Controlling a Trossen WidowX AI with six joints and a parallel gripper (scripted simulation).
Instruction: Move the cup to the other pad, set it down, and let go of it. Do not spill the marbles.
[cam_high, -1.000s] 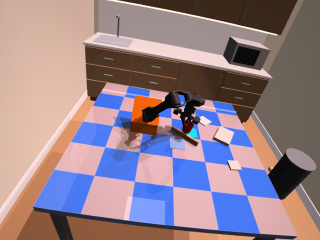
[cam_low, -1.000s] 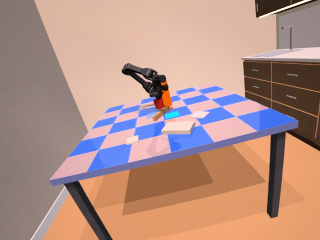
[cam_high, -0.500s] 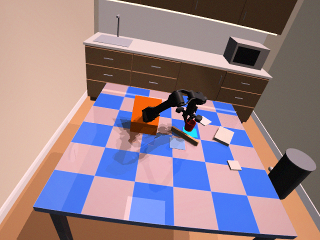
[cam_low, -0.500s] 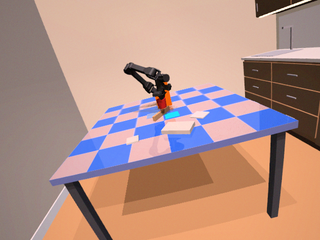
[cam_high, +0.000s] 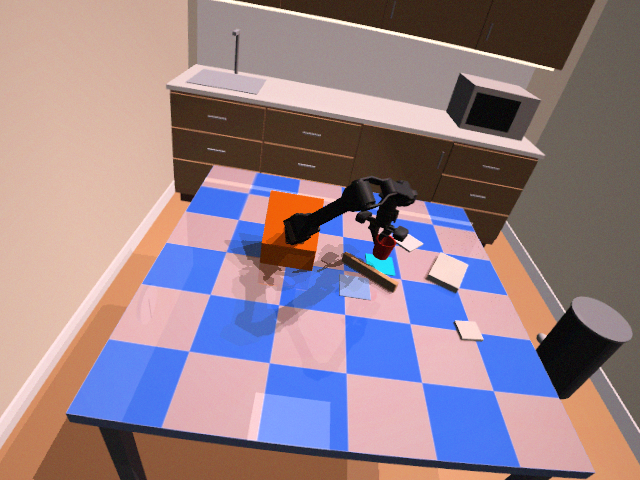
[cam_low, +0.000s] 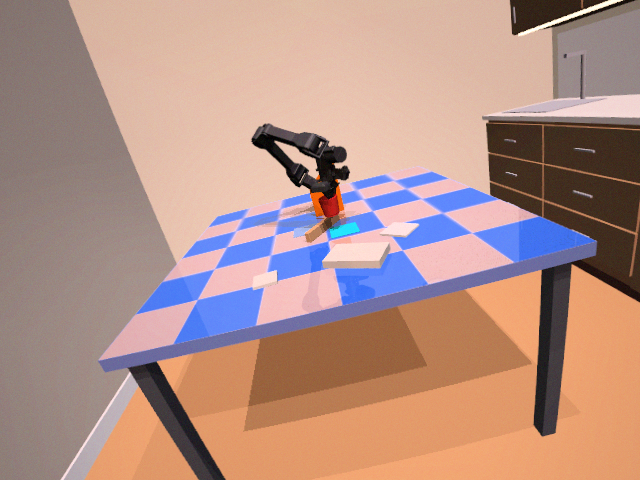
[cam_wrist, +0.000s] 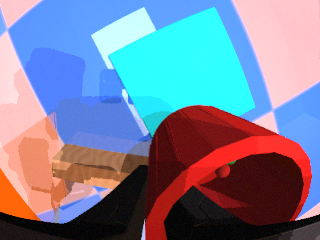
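The red marble is 40 mm to the right of my gripper tip, 30 mm ahead of it and 20 mm below it. From my gripper tip the other things lie so: red cup: 20 mm to the right, 20 mm ahead; green marble: 40 mm ahead, 30 mm to the right, 20 mm below; wooden bar: 90 mm below, 60 mm to the right, 20 mm behind.
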